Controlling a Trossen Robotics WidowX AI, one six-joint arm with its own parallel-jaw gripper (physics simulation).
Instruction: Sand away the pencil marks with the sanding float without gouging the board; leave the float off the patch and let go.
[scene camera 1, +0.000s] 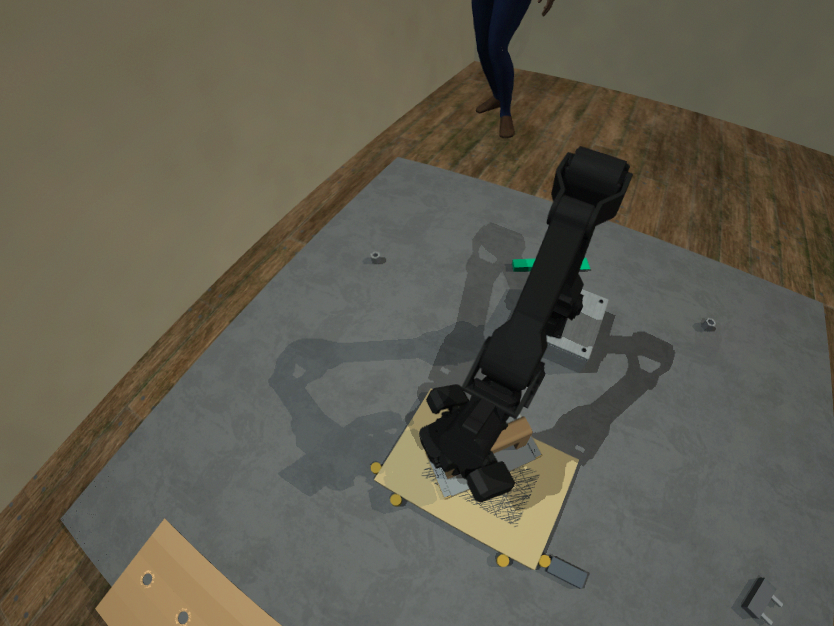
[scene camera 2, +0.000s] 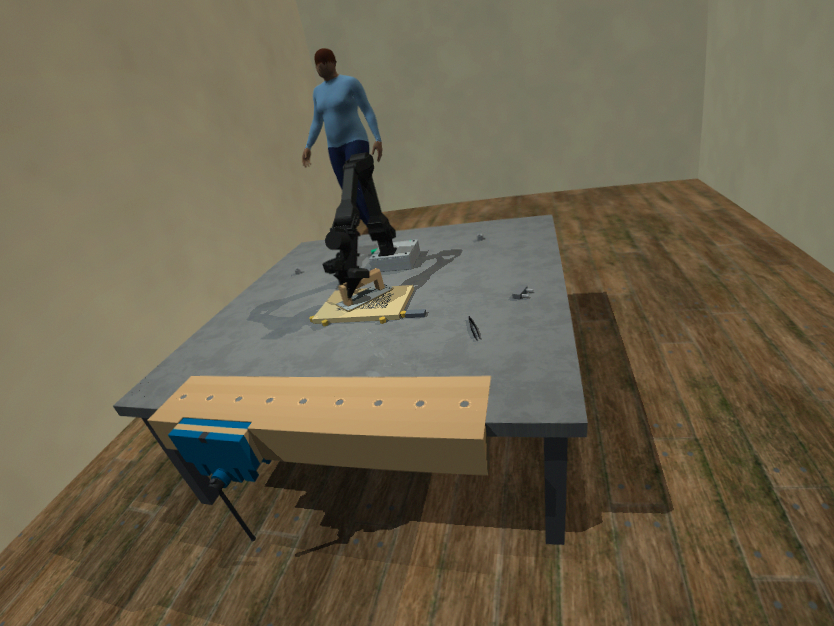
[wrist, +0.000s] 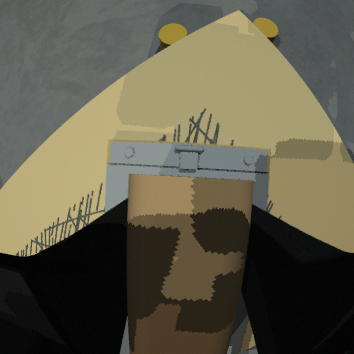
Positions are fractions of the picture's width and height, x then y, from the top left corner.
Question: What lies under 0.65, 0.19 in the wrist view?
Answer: A pale wooden board.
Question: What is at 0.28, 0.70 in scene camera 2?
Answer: A wooden bench with blue vise.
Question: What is my gripper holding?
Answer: A sanding float.
